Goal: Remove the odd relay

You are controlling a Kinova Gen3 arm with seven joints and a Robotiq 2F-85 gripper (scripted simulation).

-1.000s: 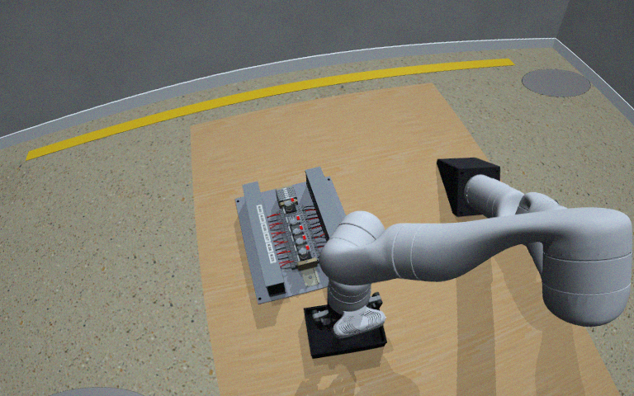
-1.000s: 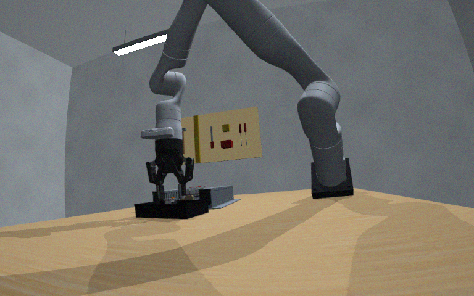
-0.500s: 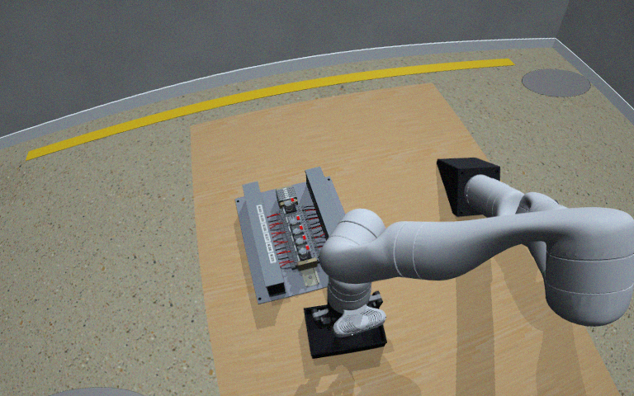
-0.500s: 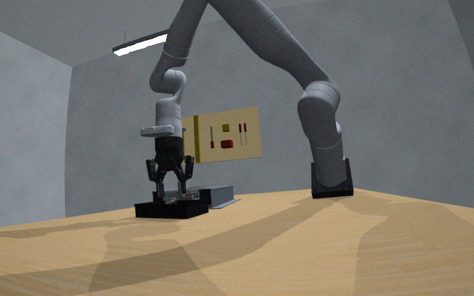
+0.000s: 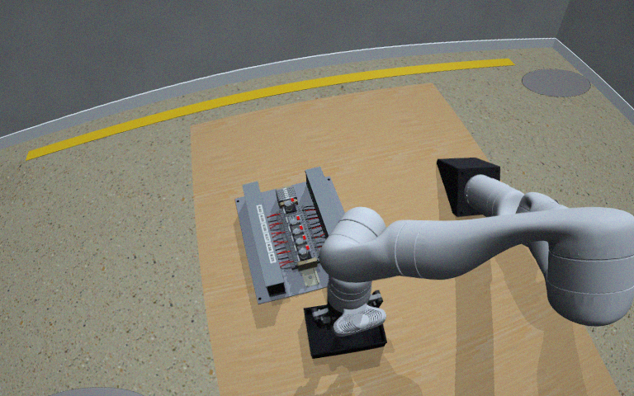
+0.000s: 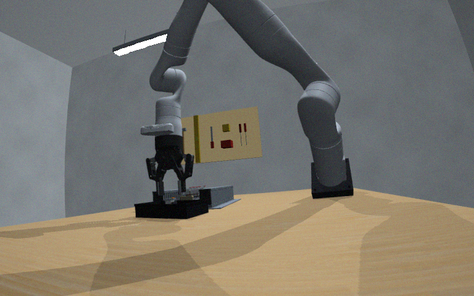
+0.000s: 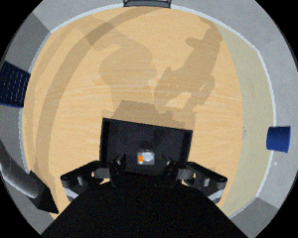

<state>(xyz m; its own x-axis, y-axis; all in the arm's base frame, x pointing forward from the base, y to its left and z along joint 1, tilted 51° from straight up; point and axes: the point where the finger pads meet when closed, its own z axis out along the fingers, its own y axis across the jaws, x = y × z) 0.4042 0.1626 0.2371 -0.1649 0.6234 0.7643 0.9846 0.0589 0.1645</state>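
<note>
Right now the black parts tray is 5 cm below my hand.
</note>
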